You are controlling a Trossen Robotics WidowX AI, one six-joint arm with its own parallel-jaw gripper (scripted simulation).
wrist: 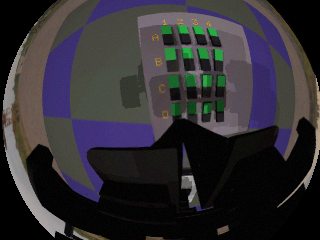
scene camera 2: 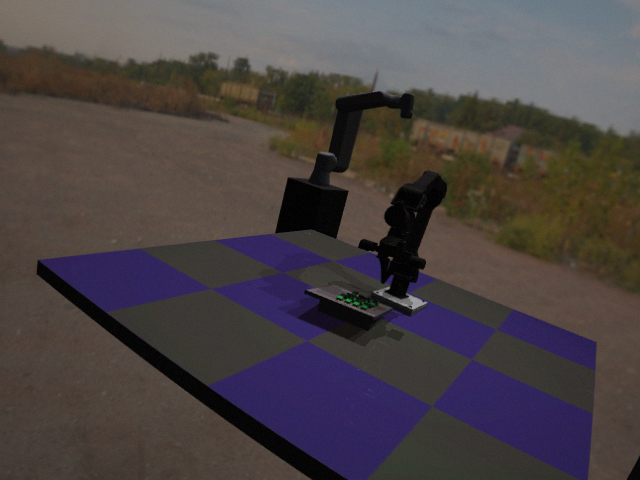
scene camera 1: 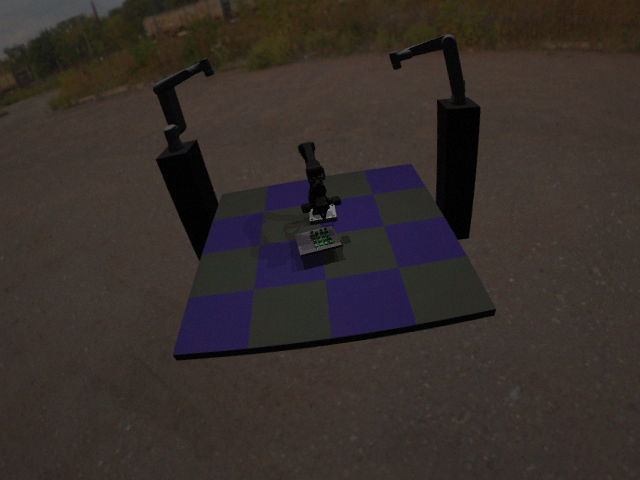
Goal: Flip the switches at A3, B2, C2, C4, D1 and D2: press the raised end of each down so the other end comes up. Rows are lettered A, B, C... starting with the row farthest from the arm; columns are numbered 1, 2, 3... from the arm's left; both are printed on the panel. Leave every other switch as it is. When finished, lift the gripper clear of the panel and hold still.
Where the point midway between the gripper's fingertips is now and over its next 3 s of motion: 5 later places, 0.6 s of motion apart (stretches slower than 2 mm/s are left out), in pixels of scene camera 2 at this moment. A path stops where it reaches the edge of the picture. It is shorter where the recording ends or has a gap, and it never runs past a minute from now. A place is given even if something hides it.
My gripper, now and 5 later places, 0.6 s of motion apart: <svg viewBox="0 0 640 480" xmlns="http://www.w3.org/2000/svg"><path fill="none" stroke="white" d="M382 283L374 285L371 294L370 297L370 297L371 294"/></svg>
